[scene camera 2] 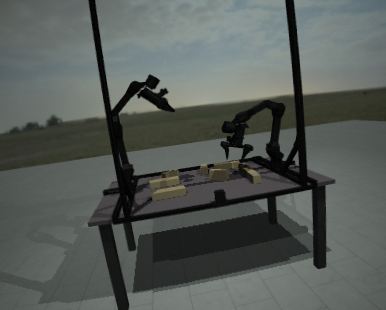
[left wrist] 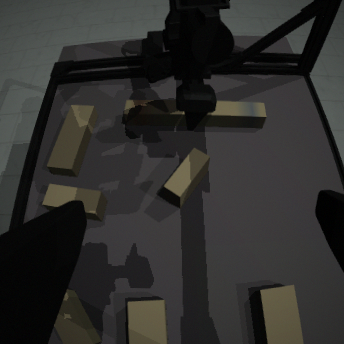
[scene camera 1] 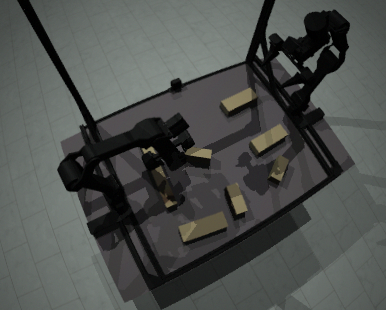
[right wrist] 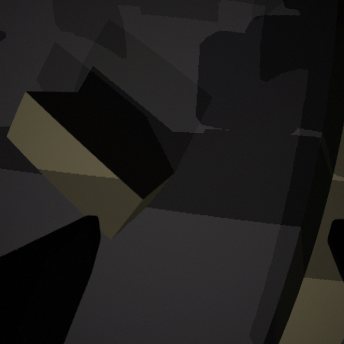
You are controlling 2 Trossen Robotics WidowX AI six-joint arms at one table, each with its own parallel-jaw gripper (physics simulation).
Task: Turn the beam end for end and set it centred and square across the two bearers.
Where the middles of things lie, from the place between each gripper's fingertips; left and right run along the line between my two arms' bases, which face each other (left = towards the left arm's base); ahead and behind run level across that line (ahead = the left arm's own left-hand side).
Now: the beam (right wrist: 304, 300) 30 mm behind my left hand, 390 mm to the right of it and 410 mm below it.
Now: the beam 80 mm to the right of my right hand, 80 mm below it and 20 mm behind it.
